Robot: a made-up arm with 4 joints.
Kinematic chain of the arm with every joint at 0, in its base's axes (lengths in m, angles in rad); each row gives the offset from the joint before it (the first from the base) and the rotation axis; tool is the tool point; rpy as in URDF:
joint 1: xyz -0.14 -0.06 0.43 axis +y
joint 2: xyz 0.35 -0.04 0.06 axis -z
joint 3: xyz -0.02 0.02 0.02 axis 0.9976 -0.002 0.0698
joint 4: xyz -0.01 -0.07 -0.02 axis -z
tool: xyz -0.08 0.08 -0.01 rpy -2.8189 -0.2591 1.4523
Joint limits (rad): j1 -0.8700..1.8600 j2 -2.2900..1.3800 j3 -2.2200..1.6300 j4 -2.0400..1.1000
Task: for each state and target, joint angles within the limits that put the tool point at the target. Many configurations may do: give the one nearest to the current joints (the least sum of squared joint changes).
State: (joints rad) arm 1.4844 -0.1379 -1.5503 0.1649
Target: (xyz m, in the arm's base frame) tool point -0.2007 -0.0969 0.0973
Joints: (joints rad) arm 1.8436 -0.0394 -1.2674 0.9245
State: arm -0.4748 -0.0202 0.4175 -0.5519
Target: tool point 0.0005 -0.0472 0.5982
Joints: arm -0.7469 0.5420 0.4305 -0.6735
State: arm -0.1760 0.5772 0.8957 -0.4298
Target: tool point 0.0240 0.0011 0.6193
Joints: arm -0.7860 0.5737 1.3574 -0.6091
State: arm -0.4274 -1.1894 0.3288 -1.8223
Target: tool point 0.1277 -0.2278 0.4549
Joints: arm -0.0940 -0.3927 0.4232 -1.3185
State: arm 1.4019 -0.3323 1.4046 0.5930
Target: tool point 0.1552 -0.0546 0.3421
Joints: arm 0.6625 -0.1805 1.3586 0.6110
